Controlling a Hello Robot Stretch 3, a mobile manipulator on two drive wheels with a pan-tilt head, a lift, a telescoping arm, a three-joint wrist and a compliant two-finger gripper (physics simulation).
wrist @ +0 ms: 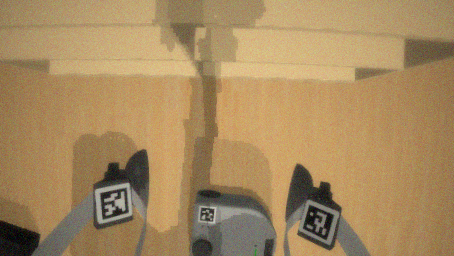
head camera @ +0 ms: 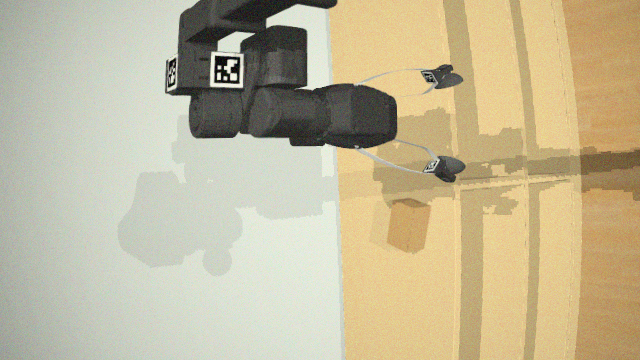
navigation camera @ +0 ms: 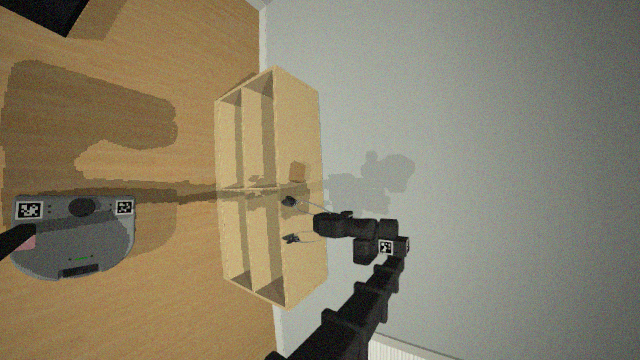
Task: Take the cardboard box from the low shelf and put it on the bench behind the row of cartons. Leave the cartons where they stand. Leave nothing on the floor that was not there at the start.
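Pixels of known places: gripper, fingertip midpoint: [wrist: 219, 177] [head camera: 458, 123] [navigation camera: 283, 219]; robot's base, origin of the base link: [wrist: 206, 228] [navigation camera: 83, 206].
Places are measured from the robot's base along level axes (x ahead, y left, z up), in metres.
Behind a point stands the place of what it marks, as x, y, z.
The cardboard box [head camera: 409, 227] @(0.162, -0.689, 0.660) [navigation camera: 297, 171] @(0.165, -0.690, 0.660) is a small brown block standing on the top board of a low, pale wooden shelf unit [head camera: 395, 305] @(0.354, -0.772, 0.610) [navigation camera: 300, 120] @(0.460, -0.770, 0.610) [wrist: 110, 45] @(0.301, -0.639, 0.345) against the wall. My gripper [head camera: 451, 123] @(-0.023, -0.443, 0.816) [navigation camera: 290, 220] @(-0.023, -0.443, 0.816) [wrist: 219, 177] @(-0.023, -0.443, 0.816) is open and empty, its two fingers spread wide. It hangs over the shelf unit, to one side of the box and apart from it. The box does not show in the wrist view. The bench and the row of cartons do not show in these views.
My grey base [navigation camera: 75, 245] @(-0.139, 0.016, 0.160) [wrist: 245, 230] @(-0.143, -0.086, 0.160) stands on the wooden floor in front of the shelf unit. My dark arm [navigation camera: 345, 320] @(-0.079, -0.191, 1.156) reaches across the wall side. A black object [navigation camera: 42, 15] @(0.744, 0.191, 0.083) [wrist: 15, 240] @(0.779, 0.120, 0.088) is on the floor. A white ribbed fixture [navigation camera: 395, 350] @(-0.865, -1.110, 1.030) is at the lower edge.
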